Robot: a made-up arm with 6 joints. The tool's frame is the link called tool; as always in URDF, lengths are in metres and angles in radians. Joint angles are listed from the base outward.
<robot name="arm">
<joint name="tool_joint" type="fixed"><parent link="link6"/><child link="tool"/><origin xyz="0 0 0"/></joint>
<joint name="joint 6" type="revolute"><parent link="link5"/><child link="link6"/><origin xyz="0 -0.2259 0"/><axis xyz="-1 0 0"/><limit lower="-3.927" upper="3.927"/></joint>
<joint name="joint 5" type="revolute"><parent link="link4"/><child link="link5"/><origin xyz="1.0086 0 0"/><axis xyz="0 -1 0"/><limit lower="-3.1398" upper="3.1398"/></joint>
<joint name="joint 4" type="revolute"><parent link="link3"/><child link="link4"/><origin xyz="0 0 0"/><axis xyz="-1 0 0"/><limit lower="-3.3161" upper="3.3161"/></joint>
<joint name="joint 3" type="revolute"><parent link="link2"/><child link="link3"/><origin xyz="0 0 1.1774"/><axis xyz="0 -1 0"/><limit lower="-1.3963" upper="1.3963"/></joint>
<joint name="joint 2" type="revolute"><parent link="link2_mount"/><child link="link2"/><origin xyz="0 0 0"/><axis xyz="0 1 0"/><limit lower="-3.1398" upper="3.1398"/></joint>
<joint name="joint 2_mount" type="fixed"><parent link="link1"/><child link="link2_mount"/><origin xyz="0 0 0"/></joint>
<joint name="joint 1" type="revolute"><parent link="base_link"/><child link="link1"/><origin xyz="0 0 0.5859"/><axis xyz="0 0 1"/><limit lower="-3.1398" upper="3.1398"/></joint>
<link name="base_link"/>
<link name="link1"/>
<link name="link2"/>
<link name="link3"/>
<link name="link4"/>
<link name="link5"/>
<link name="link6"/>
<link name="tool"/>
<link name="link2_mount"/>
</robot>
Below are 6 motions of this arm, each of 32 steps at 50 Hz.
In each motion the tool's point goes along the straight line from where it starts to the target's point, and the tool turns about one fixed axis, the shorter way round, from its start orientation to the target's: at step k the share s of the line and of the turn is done. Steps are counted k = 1, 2, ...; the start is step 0. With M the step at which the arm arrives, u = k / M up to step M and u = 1 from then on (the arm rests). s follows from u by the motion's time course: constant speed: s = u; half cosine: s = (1 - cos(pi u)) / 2; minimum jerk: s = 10 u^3 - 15 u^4 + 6 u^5.
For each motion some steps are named. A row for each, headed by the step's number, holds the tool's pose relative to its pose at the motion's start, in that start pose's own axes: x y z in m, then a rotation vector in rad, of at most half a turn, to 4 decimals.
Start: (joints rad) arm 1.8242 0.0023 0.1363 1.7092 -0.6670 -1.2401
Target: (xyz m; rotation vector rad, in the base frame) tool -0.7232 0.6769 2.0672 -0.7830 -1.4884 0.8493
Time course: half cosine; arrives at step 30
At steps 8, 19, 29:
8: -0.0695 0.0458 0.0219 -0.1726 -0.1019 -0.0019
19: -0.2954 0.1946 0.0930 -0.7337 -0.4332 -0.0080
29: -0.4189 0.2759 0.1319 -1.0403 -0.6142 -0.0113

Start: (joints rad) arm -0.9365 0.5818 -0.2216 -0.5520 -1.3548 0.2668
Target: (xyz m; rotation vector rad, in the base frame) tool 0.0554 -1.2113 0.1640 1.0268 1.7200 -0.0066
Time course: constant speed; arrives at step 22
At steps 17, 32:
17: 0.2356 -0.5780 -0.0032 -0.1723 0.0684 -0.1423
32: 0.3048 -0.7480 -0.0042 -0.2230 0.0885 -0.1842

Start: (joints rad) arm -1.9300 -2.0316 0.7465 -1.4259 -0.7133 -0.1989
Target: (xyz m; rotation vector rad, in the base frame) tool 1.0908 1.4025 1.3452 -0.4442 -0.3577 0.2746
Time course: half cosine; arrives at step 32
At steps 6, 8, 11, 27, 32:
6: 0.0396 -0.0622 -0.0279 0.0590 0.0105 0.0008
8: 0.0688 -0.1081 -0.0484 0.1025 0.0182 0.0014
11: 0.1241 -0.1952 -0.0874 0.1849 0.0329 0.0026
27: 0.4418 -0.6948 -0.3113 0.6584 0.1172 0.0092
32: 0.4695 -0.7384 -0.3308 0.6997 0.1245 0.0098

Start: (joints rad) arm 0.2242 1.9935 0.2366 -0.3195 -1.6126 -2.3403
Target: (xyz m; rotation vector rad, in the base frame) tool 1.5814 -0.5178 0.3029 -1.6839 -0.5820 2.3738
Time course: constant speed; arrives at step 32
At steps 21, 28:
21: -0.3344 -0.3857 0.8212 0.0770 0.8583 0.3019
28: -0.4459 -0.5143 1.0950 0.1027 1.1443 0.4025

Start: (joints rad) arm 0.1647 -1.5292 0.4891 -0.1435 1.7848 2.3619
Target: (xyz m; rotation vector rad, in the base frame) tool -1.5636 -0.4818 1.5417 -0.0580 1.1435 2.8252
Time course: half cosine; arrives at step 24
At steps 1, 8, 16, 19, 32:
1: 0.0002 0.0000 0.0001 0.0003 -0.0029 0.0006
8: 0.0097 -0.0001 0.0036 0.0154 -0.1704 0.0372
16: 0.0291 -0.0003 0.0109 0.0463 -0.5112 0.1116
19: 0.0348 -0.0004 0.0130 0.0554 -0.6112 0.1334
32: 0.0388 -0.0004 0.0145 0.0617 -0.6817 0.1488

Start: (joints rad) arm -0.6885 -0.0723 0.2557 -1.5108 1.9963 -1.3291
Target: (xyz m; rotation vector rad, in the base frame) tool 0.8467 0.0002 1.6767 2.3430 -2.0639 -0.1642
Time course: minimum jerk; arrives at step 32
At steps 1, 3, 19, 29, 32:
1: -0.0001 0.0001 0.0001 -0.0001 0.0000 -0.0004
3: -0.0026 0.0036 0.0013 -0.0017 0.0001 -0.0088
19: -0.2471 0.3400 0.1242 -0.1573 0.0068 -0.8287
29: -0.3652 0.5026 0.1835 -0.2325 0.0101 -1.2249
32: -0.3678 0.5062 0.1849 -0.2341 0.0102 -1.2337

